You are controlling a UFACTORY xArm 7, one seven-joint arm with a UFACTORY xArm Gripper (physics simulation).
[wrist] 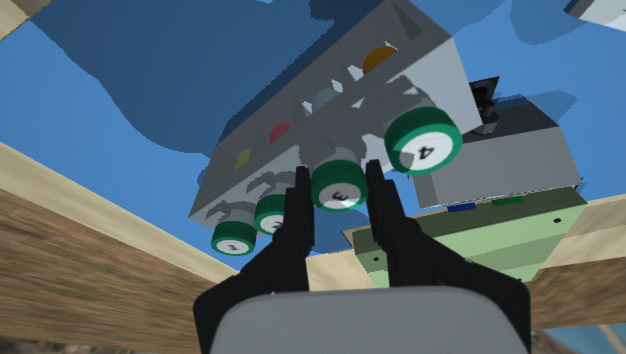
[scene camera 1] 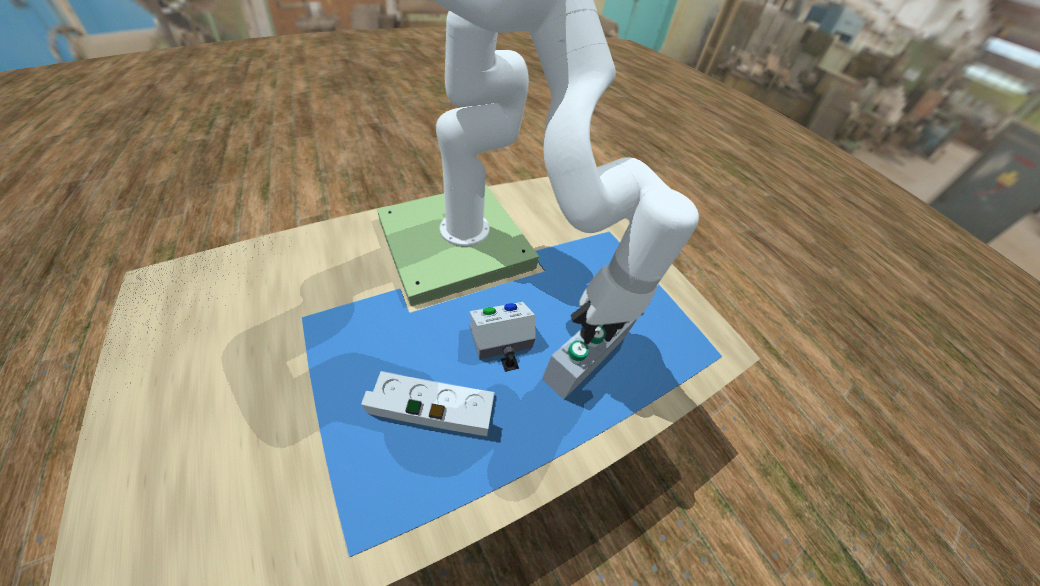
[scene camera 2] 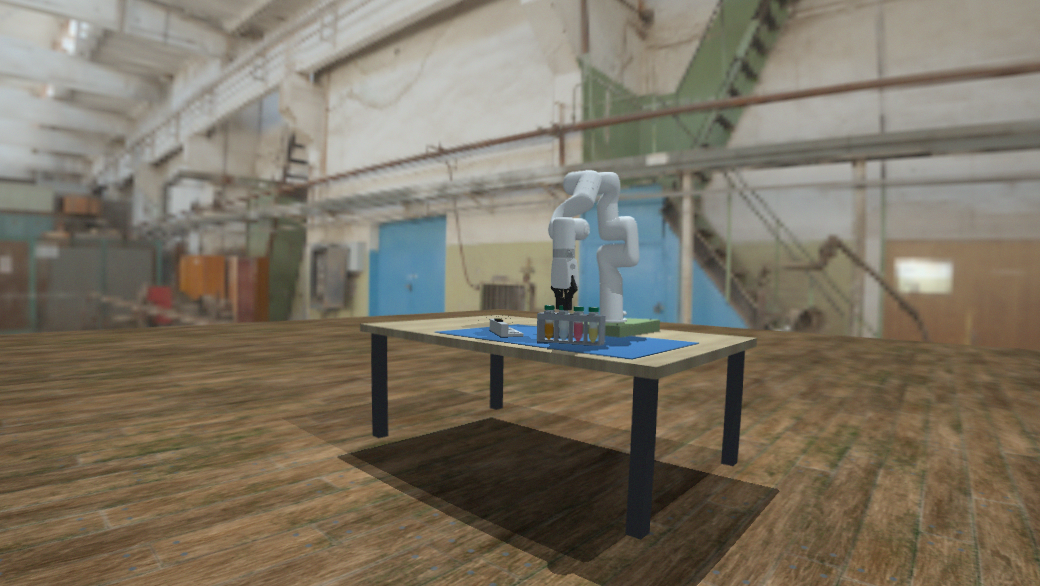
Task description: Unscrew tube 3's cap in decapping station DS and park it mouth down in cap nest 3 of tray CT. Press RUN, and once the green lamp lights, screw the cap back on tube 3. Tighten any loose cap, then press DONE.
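Places are measured from the arm's base along level axes (x down, y back, z left), in millimetres.
Pixels of known places: gripper, fingertip midpoint: (wrist: 337,178) (scene camera 1: 594,336) (scene camera 2: 563,309); arm's base, link origin: (scene camera 1: 464,229) (scene camera 2: 611,321).
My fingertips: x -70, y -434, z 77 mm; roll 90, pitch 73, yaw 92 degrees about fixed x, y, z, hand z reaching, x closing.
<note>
Ahead of a thing's pixels: the offset from my fingertips to its top centre. "*": to the spot under its first point.
The green cap marked 3 {dy +0, dx -14, dz +0 mm} (wrist: 340,185) sits on its tube in decapping station DS, a grey rack {dy +8, dx +6, dz +25 mm} (scene camera 1: 564,377) (wrist: 452,75). My gripper (scene camera 1: 599,333) (scene camera 2: 562,304) (wrist: 337,178) is shut on this cap, one black finger on each side. Green caps 4 {dy -14, dx -13, dz -50 mm} (scene camera 1: 578,350) (wrist: 423,142), 2 (wrist: 270,217) and 1 {dy +30, dx -13, dz +100 mm} (wrist: 233,240) stand in the same row; cap 2 is partly hidden by a finger. Tray CT {dy +44, dx +55, dz -304 mm} (scene camera 1: 465,420) is white, with four round nests holding no caps. A dark green square {* dy +32, dx +55, dz -336 mm} (scene camera 1: 413,406) and an amber-brown square {* dy +10, dx +55, dz -303 mm} (scene camera 1: 436,410) are on its front; the green one looks unlit.
A grey box {dy +128, dx +25, dz -120 mm} (scene camera 1: 502,336) with a green button {dy +154, dx +34, dz -138 mm} (scene camera 1: 489,310) and a blue button {dy +146, dx +34, dz -94 mm} (scene camera 1: 510,307) stands between the tray and the rack; its labels are too small to read. A small black part {* dy +59, dx +93, dz -133 mm} (scene camera 1: 510,361) is in front of it. The green base plate (scene camera 1: 429,265) is behind.
</note>
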